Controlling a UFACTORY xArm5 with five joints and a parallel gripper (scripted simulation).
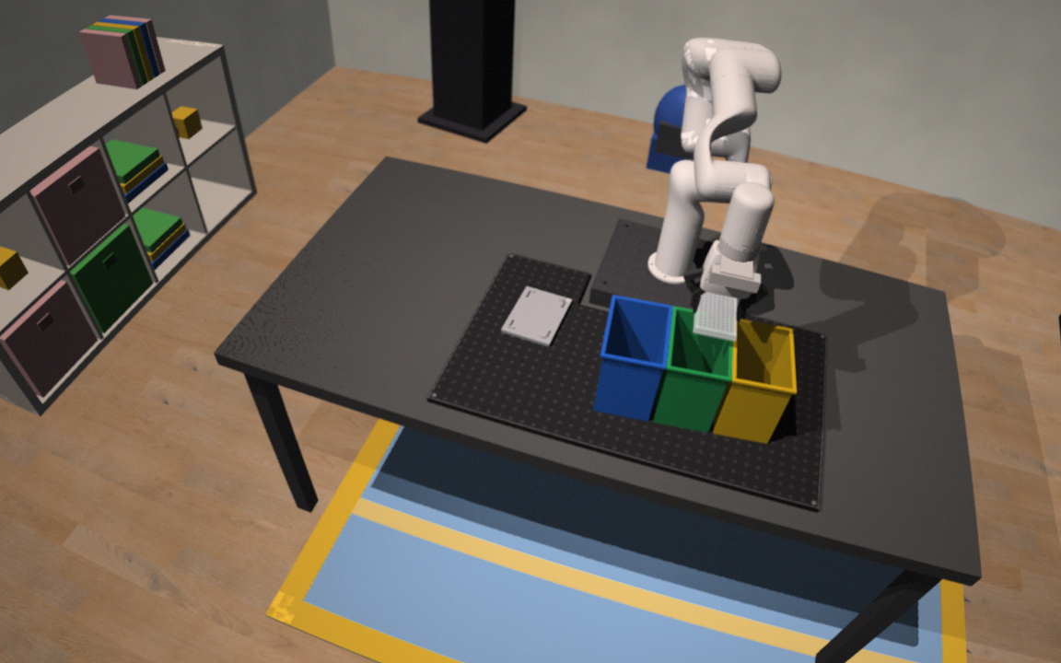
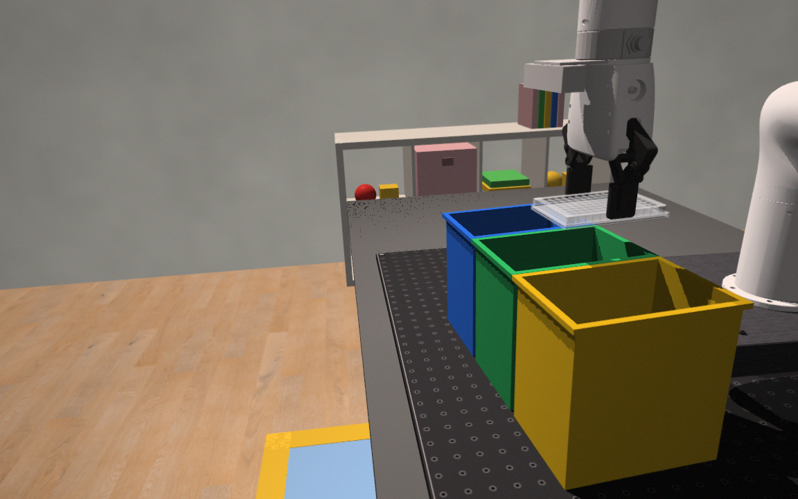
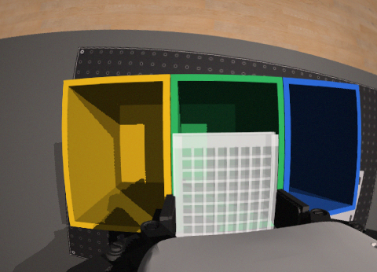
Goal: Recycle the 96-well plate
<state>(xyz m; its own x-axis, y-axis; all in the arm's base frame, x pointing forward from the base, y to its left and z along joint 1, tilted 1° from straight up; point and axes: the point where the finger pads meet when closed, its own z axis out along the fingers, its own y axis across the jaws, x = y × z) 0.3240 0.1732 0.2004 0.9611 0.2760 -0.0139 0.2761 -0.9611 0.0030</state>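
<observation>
Right now my hand is 12 cm to the right of the yellow bin and 15 cm above it. Also, from my hand: blue bin: 8 cm ahead, 13 cm to the right, 15 cm below; then green bin: 4 cm ahead, 1 cm to the right, 15 cm below; then white 96-well plate: 1 cm below.
</observation>
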